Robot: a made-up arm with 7 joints.
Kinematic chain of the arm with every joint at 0, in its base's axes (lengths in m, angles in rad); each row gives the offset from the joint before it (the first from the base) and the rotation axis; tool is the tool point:
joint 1: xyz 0 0 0 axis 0 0.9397 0.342
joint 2: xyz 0 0 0 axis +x
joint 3: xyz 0 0 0 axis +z
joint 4: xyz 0.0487 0 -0.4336 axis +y
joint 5: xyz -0.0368 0 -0.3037 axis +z
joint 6: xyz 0 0 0 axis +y
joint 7: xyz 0 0 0 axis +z
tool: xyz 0 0 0
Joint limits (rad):
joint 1: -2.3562..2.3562
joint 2: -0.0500..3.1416
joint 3: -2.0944..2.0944
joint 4: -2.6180..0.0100
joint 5: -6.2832..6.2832
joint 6: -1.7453..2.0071
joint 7: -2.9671..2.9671
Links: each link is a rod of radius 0.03 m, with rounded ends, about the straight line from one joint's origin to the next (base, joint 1, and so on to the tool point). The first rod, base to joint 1, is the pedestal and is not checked.
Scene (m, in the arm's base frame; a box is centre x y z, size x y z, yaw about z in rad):
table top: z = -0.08
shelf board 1: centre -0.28 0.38 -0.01 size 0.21 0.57 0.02 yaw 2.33
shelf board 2: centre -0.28 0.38 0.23 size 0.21 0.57 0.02 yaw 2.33
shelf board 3: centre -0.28 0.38 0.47 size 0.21 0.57 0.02 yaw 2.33
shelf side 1: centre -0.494 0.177 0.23 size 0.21 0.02 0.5 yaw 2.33
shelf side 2: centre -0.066 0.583 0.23 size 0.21 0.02 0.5 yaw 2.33
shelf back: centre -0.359 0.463 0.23 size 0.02 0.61 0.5 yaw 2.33
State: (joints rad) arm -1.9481 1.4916 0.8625 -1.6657 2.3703 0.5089 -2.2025
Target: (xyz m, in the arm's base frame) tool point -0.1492 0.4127 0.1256
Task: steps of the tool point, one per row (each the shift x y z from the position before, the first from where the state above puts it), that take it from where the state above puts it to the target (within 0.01 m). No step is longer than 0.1 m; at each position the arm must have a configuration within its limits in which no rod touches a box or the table.
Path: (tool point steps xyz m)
1: 0.0526 -0.0552 0.0081
2: 0.0517 -0.0547 -0.0080
3: -0.0392 0.0146 -0.0773
4: -0.0063 0.0062 -0.0809
5: 0.0214 -0.0070 -0.0720
6: -0.0431 0.0483 0.0018
7: -0.0441 0.0436 -0.0018

